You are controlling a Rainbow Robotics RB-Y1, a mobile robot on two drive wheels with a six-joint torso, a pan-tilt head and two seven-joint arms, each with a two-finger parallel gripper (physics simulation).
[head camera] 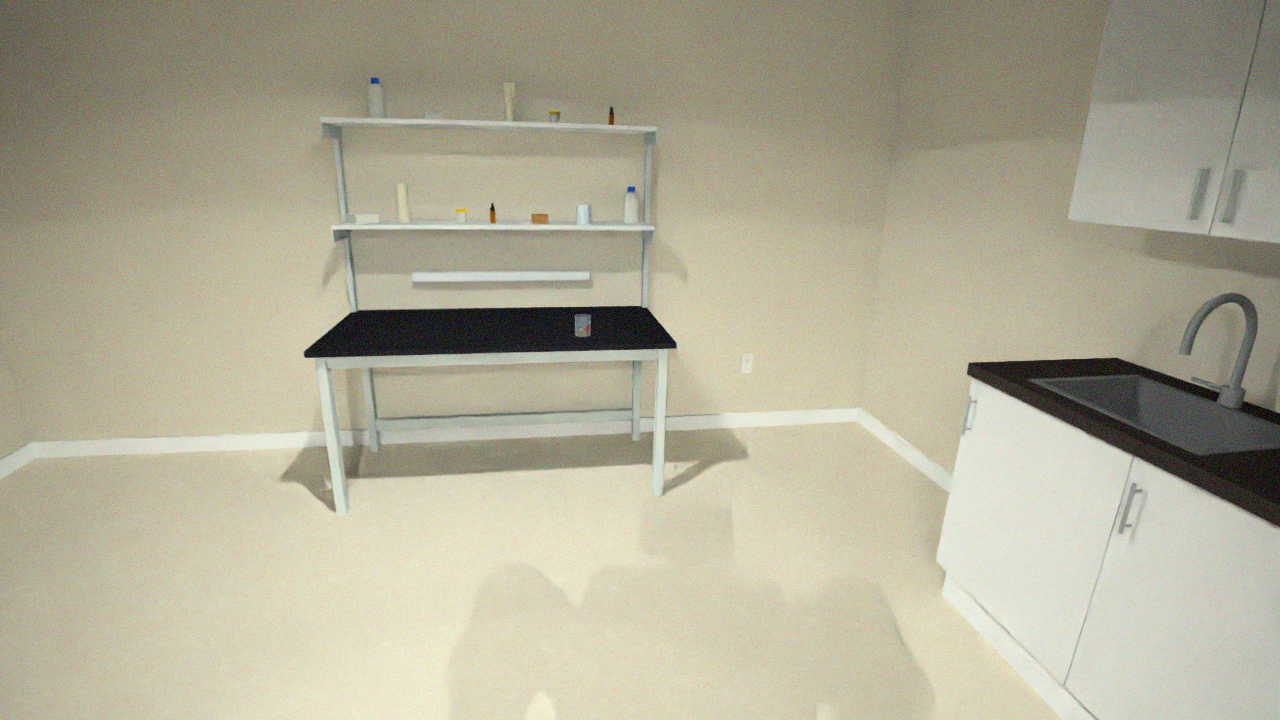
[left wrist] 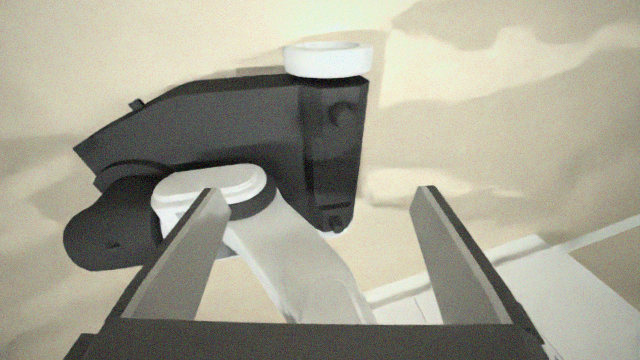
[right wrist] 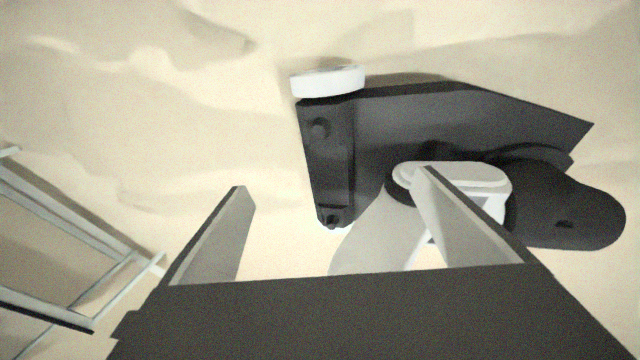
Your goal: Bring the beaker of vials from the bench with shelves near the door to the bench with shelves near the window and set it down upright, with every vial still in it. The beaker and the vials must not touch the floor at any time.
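Observation:
The beaker of vials point(head camera: 582, 325) stands upright on the black top of a bench with shelves point(head camera: 465, 333), right of its middle, in the head view. It is small and far off; small coloured spots show in it, but the single vials cannot be told apart. Whether this bench is the one near the door or near the window does not show. My left gripper point(left wrist: 317, 199) is open, with nothing between its fingers. My right gripper point(right wrist: 328, 187) is open and empty. Both grippers are above the floor, well away from the beaker.
Bottles, tubes and small boxes stand on the upper shelf point(head camera: 487, 124) and lower shelf point(head camera: 501, 227) above the bench. A white cabinet point(head camera: 1029, 465) with a dark counter, a sink point(head camera: 1154, 407) and a tap point(head camera: 1244, 349) stands at the right, under wall cabinets point(head camera: 1154, 116). Floor lies before the bench.

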